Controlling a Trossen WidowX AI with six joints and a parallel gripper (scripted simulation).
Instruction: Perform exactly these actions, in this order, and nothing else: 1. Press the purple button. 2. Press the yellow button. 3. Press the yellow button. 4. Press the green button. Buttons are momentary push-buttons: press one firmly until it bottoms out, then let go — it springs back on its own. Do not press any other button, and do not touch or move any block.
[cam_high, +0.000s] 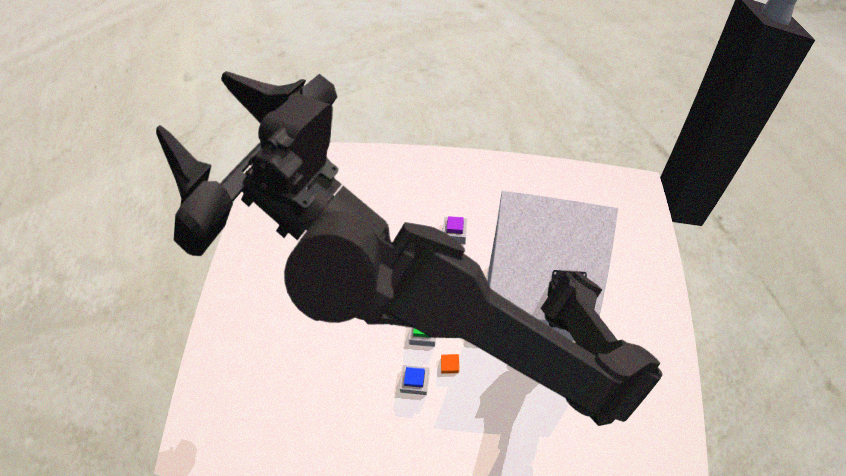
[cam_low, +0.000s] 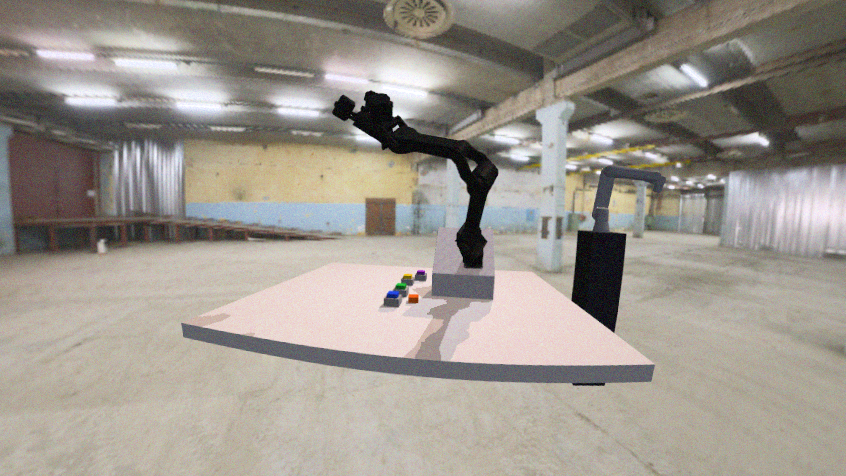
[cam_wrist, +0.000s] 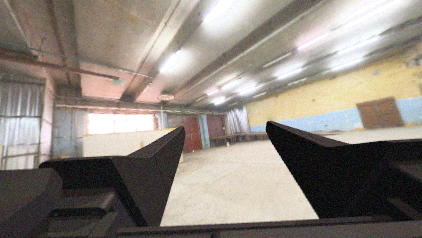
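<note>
My gripper tip is 21 cm past the purple button, 33 cm to the left of it and 59 cm above it. Round my gripper tip: green button (18 cm behind, 9 cm to the right, 59 cm below); then blue button (17 cm behind, 1 cm to the left, 59 cm below); then small orange block (23 cm behind, 4 cm to the right, 61 cm below).
</note>
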